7 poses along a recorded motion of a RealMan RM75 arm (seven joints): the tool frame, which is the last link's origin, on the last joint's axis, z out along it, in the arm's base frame.
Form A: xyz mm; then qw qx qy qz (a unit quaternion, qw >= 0).
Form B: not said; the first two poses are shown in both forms.
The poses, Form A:
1: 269 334 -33 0.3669 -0.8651 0.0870 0.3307
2: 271 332 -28 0.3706 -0.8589 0.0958 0.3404
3: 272 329 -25 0.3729 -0.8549 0.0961 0.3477
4: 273 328 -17 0.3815 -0.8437 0.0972 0.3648
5: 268 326 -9 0.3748 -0.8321 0.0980 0.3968
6: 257 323 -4 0.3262 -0.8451 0.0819 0.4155
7: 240 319 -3 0.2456 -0.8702 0.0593 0.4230
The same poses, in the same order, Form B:
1: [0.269 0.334 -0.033], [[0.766 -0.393 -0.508], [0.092 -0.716 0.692], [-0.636 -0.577 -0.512]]
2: [0.271 0.332 -0.028], [[0.750 -0.417 -0.514], [0.088 -0.707 0.702], [-0.656 -0.571 -0.494]]
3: [0.272 0.329 -0.025], [[0.740 -0.424 -0.523], [0.095 -0.703 0.704], [-0.666 -0.571 -0.480]]
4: [0.273 0.328 -0.017], [[0.715 -0.442 -0.541], [0.114 -0.690 0.715], [-0.690 -0.573 -0.443]]
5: [0.268 0.326 -0.009], [[0.666 -0.461 -0.587], [0.134 -0.700 0.702], [-0.734 -0.546 -0.404]]
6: [0.257 0.323 -0.004], [[0.641 -0.410 -0.649], [0.133 -0.774 0.619], [-0.756 -0.483 -0.442]]
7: [0.240 0.319 -0.003], [[0.635 -0.311 -0.707], [0.105 -0.872 0.478], [-0.765 -0.377 -0.522]]
